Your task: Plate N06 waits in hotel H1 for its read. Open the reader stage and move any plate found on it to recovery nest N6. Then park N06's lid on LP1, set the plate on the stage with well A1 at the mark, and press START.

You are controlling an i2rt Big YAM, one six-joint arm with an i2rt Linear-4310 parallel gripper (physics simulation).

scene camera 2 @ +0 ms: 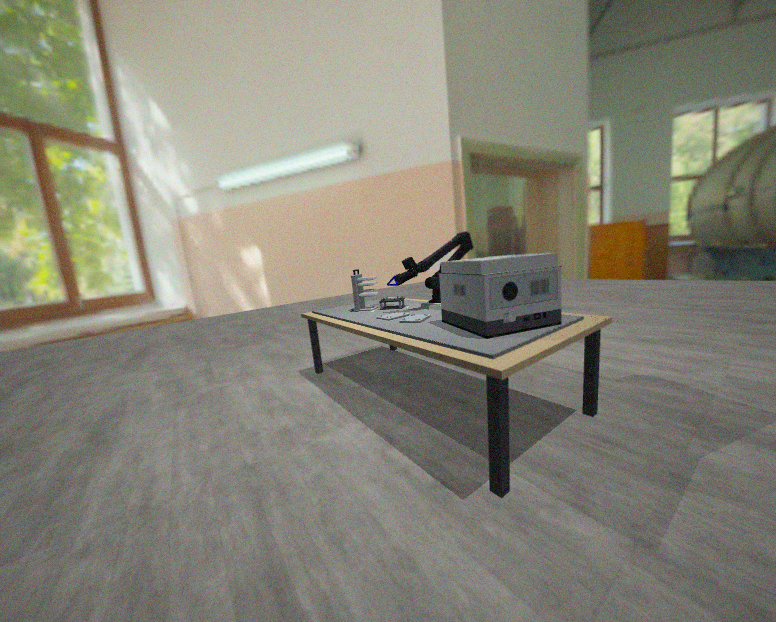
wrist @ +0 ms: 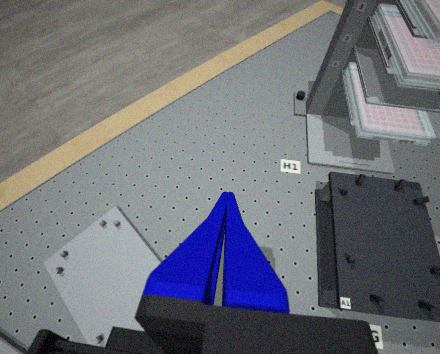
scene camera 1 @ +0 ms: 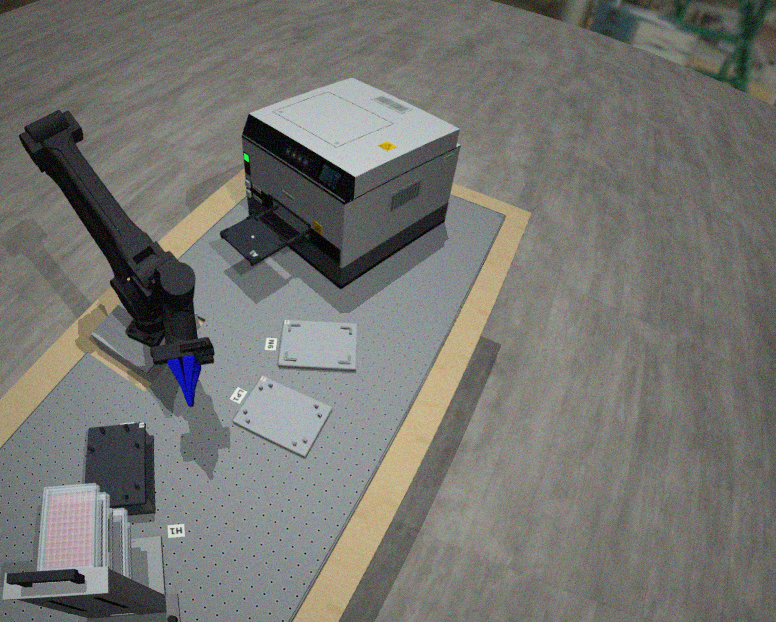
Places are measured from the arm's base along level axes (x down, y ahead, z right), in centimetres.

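Where they show: gripper, fingertip midpoint: [scene camera 2: 387, 284] [wrist: 227, 198] [scene camera 1: 190, 406]; arm's base, link origin: [scene camera 2: 439, 301] [scene camera 1: 154, 322].
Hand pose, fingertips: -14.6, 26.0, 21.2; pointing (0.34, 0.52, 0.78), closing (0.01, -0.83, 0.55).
Observation:
Each offset is from my fingertips to the top centre of the thing, as dx, dy, dz. "*": to the spot under its first point. Level surfaces: height alone.
My gripper [scene camera 1: 190, 403] [scene camera 2: 392, 282] [wrist: 227, 198] is shut and empty, in the air between LP1 and the dark block. The reader {-12.7, +1.0, -74.8} [scene camera 1: 349, 161] [scene camera 2: 498, 291] has its dark stage {+7.6, -11.4, -50.8} [scene camera 1: 249, 239] slid out in scene camera 1; no plate shows on it. Nest N6 {+16.7, +10.3, -31.1} [scene camera 1: 317, 345] is bare. The lid park LP1 {+16.5, +9.6, -12.5} [scene camera 1: 283, 416] [wrist: 100, 280] is bare, with small pegs. Hotel H1 [scene camera 1: 136, 589] [scene camera 2: 355, 291] [wrist: 332, 65] holds several pink plates {-4.8, -5.7, +26.6} [scene camera 1: 69, 528] {+6.6, -5.7, +26.6} [wrist: 390, 120] at different heights; which one is N06 I cannot tell.
A dark pegged block {+10.9, -14.3, +11.9} [scene camera 1: 118, 463] [scene camera 2: 391, 302] [wrist: 385, 245], with an A1 tag in the wrist view, sits beside H1. The H1 label {* +18.4, +0.2, +17.1} [scene camera 1: 176, 530] [wrist: 290, 166] lies near the hotel's base. A wooden edge [scene camera 1: 414, 447] [wrist: 125, 114] borders the grey perforated board {dx +18.5} [scene camera 1: 259, 518] [wrist: 200, 135].

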